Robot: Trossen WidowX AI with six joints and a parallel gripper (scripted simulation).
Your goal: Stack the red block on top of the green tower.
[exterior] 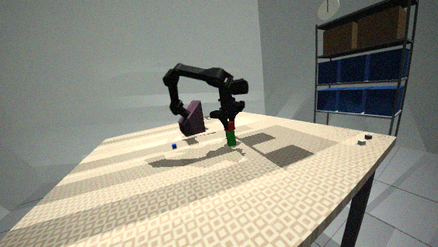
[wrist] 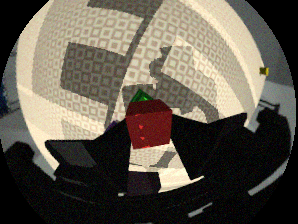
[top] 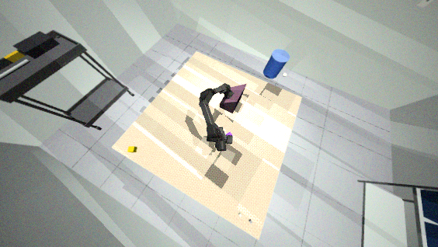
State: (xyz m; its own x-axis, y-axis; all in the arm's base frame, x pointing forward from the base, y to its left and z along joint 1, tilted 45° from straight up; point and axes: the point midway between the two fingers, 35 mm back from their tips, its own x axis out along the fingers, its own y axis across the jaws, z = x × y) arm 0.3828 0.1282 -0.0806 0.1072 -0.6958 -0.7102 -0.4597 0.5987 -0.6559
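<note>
Now: the red block 1 cm above my gripper tip. From my gripper tip the other things lie so: yellow block 44 cm ahead, 54 cm to the right, 7 cm below; then purple block 10 cm behind, 4 cm to the left, 7 cm below; then small blue ball 15 cm behind, 27 cm to the right, 8 cm below.
</note>
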